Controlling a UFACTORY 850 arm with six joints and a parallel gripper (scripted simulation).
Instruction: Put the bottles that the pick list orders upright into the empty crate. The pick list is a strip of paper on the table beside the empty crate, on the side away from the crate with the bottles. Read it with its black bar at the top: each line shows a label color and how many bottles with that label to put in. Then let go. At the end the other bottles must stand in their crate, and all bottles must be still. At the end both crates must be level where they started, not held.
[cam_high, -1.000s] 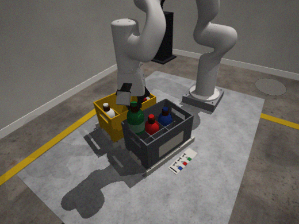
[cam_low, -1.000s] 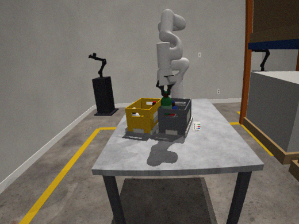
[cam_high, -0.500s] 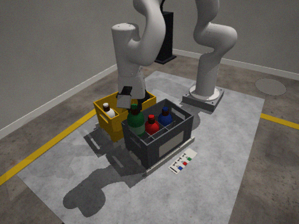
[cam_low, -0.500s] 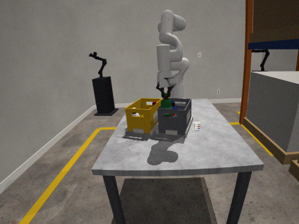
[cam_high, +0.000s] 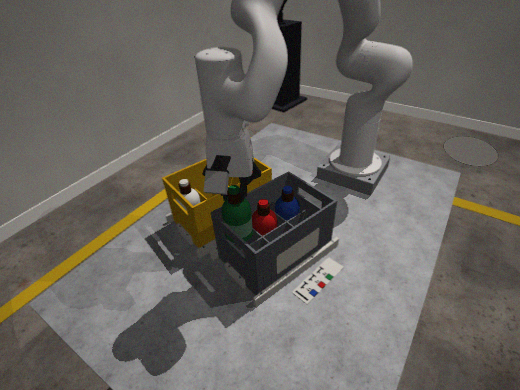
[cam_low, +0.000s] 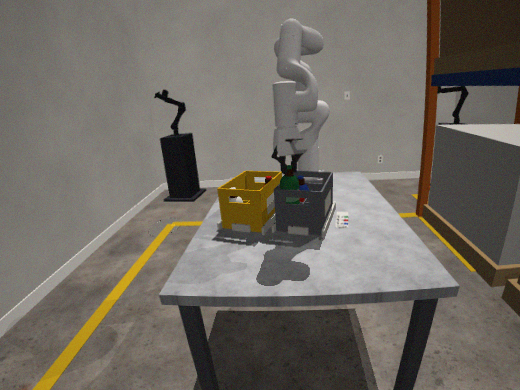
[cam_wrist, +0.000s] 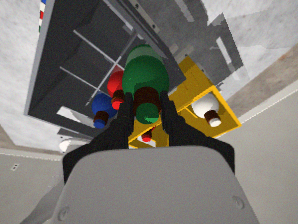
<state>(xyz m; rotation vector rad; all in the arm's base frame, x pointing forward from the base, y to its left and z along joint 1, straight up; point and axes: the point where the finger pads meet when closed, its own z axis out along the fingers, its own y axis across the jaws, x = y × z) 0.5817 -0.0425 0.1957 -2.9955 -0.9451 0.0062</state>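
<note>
Right now the green-label bottle is 70 mm below my hand. Also, from my hand: grey crate: 160 mm below, 80 mm behind, 60 mm to the left; blue-label bottle: 180 mm behind, 160 mm below, 30 mm to the left; red bottle: 160 mm below, 90 mm behind, 10 mm to the left.
</note>
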